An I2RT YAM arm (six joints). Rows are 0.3 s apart.
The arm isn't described. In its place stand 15 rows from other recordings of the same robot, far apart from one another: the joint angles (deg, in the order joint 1, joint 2, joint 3, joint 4, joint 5, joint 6), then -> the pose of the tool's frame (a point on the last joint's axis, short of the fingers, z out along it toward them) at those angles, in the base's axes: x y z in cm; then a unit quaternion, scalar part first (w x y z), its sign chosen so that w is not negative.
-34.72 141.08 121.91 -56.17 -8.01 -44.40 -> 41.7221, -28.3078, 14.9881, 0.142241, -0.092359, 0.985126, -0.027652
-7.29 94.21 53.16 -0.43 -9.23 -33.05 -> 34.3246, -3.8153, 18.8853, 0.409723, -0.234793, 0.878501, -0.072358
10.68 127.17 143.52 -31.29 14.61 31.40 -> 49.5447, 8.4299, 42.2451, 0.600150, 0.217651, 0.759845, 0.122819
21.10 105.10 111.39 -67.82 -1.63 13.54 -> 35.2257, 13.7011, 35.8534, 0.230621, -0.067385, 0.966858, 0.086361
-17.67 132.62 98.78 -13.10 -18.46 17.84 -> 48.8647, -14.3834, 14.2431, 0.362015, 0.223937, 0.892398, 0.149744
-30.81 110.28 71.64 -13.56 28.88 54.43 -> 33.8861, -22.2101, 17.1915, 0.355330, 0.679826, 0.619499, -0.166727
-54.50 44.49 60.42 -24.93 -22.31 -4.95 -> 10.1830, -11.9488, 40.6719, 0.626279, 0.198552, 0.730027, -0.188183
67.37 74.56 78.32 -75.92 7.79 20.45 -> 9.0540, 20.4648, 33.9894, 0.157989, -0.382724, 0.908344, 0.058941
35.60 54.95 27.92 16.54 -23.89 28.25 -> 16.9400, 13.9010, 25.2331, 0.446879, -0.180298, 0.742109, 0.465903
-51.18 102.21 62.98 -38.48 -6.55 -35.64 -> 20.8053, -25.2103, 15.6199, 0.116670, 0.128141, 0.984344, -0.032180
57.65 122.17 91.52 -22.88 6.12 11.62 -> 25.3065, 39.2445, 17.5716, 0.285912, -0.355434, 0.879465, 0.135874
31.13 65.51 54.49 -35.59 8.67 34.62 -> 20.6095, 11.8203, 28.6462, 0.347701, 0.056143, 0.925226, 0.141097
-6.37 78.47 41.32 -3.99 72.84 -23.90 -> 25.6990, -6.2916, 21.6447, 0.180126, 0.131034, 0.761501, -0.608688
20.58 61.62 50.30 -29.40 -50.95 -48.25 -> 19.5876, 10.3079, 29.3609, 0.458948, -0.611708, 0.575593, 0.289608
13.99 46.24 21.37 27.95 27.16 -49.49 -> 18.8720, 3.0271, 26.1250, 0.622736, -0.206793, 0.658281, -0.368921
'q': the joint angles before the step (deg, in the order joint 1, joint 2, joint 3, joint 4, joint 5, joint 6). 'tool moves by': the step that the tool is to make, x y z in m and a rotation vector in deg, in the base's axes. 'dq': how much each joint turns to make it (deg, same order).
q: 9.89, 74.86, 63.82, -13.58, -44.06, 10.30
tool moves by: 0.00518, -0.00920, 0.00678, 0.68, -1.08, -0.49
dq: -2.06, 0.67, 1.61, 0.05, -1.64, -0.26
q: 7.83, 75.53, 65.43, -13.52, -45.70, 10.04
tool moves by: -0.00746, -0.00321, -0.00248, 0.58, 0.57, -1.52
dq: -0.36, -1.97, -2.16, 0.77, 0.81, 1.50
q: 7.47, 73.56, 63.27, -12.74, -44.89, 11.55
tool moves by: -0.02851, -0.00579, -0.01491, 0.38, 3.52, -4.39
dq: -0.09, -6.88, -7.27, -0.72, 3.61, 3.40
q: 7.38, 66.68, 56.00, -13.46, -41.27, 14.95
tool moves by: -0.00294, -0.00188, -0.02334, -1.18, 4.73, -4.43
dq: 0.14, -0.51, -4.12, -0.02, 4.35, 1.93
